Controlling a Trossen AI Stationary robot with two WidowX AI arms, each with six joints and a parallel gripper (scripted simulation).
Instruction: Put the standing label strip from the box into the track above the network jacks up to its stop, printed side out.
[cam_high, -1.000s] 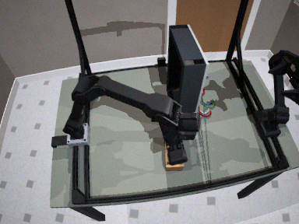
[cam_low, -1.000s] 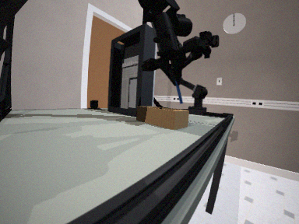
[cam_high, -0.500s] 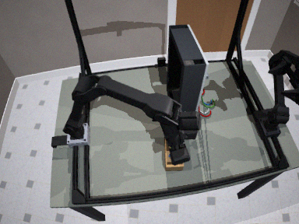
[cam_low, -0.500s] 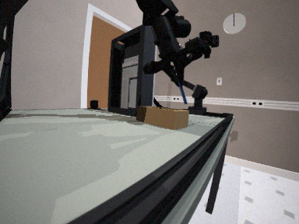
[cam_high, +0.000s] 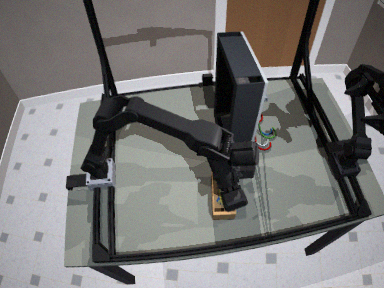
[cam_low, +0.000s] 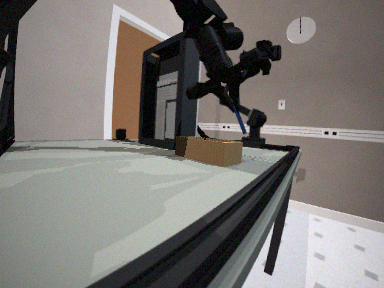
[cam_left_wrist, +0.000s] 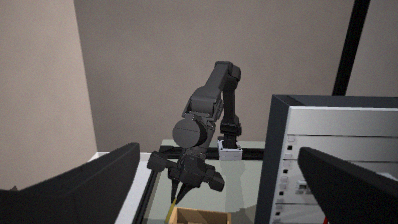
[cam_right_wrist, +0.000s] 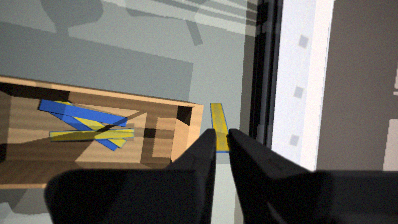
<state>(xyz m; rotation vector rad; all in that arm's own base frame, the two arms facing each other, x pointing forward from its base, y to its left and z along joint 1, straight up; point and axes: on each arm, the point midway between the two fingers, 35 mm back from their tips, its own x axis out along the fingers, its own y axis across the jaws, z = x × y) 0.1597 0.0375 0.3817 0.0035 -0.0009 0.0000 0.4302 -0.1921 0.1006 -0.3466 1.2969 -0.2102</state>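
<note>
My right gripper is now 5 cm above the label strip, 2 cm to the right of it and 2 cm short of it. Round my right hand: box: 14 cm below, 5 cm behind, 1 cm to the right.
</note>
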